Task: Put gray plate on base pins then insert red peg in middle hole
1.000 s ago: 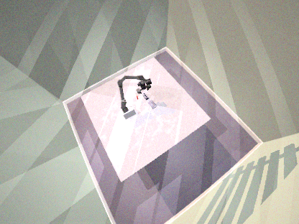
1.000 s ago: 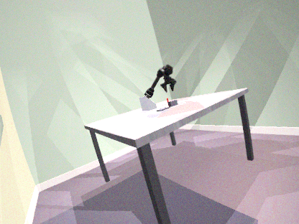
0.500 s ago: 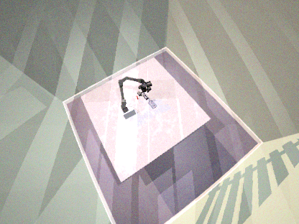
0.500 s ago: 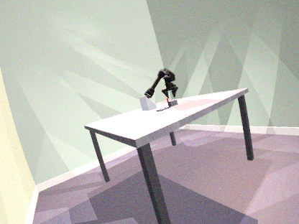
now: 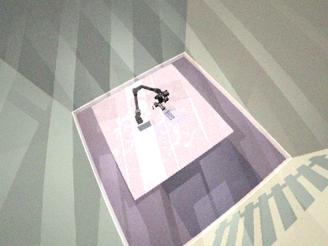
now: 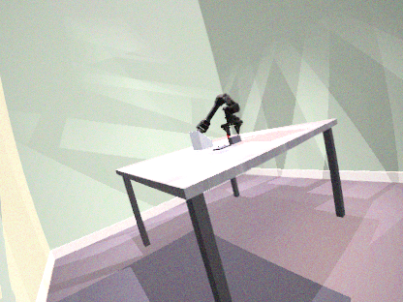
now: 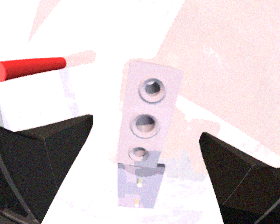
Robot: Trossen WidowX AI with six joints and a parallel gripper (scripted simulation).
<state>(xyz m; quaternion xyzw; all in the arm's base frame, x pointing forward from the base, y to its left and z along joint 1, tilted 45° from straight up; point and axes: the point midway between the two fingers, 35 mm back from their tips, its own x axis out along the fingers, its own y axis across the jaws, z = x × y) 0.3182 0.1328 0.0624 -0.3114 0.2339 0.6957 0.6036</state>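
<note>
The gray plate lies 20 mm below my gripper tip. Also, from my gripper tip: base (150 mm to the right, 50 mm below, 30 mm ahead); red peg (110 mm behind, 20 mm to the left, 20 mm below).
</note>
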